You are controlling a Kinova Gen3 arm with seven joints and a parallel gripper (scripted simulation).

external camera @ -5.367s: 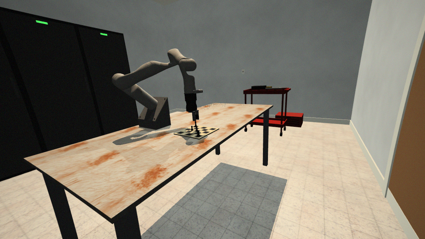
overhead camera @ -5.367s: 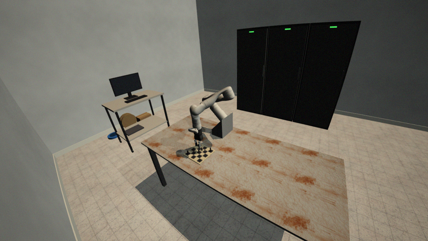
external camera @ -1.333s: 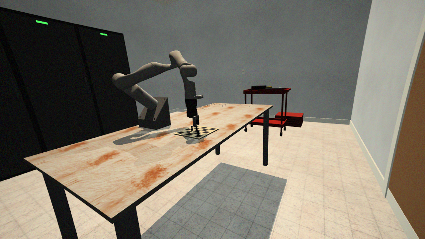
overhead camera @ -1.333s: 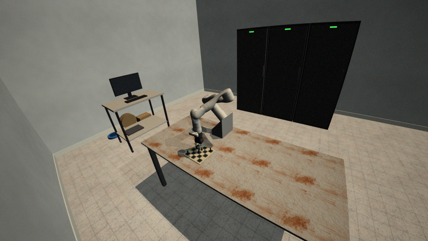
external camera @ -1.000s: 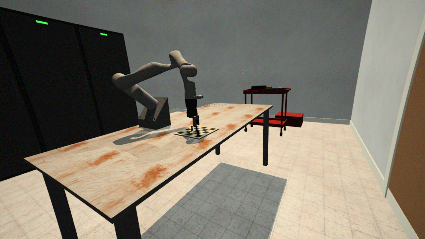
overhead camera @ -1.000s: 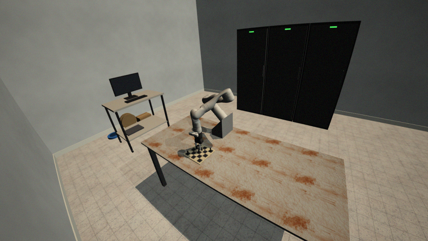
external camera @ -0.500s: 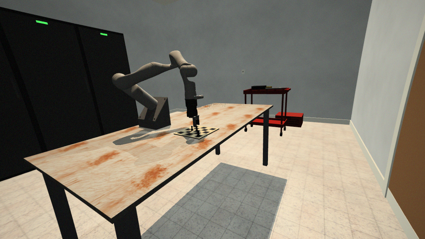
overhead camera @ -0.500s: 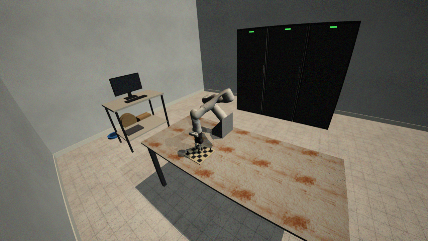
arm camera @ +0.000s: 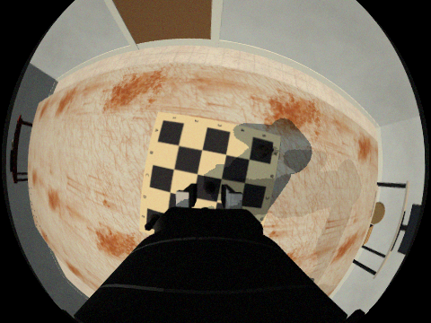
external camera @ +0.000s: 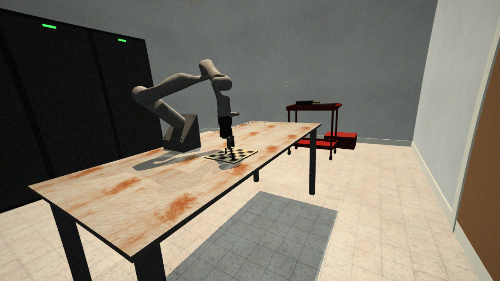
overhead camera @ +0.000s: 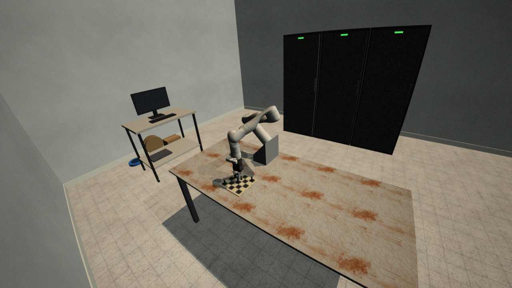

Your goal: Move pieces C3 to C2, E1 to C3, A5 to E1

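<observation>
My hand is 60 mm above the chessboard. From my hand the other things lie so: black piece: 80 mm to the right, 70 mm ahead, 40 mm below.
</observation>
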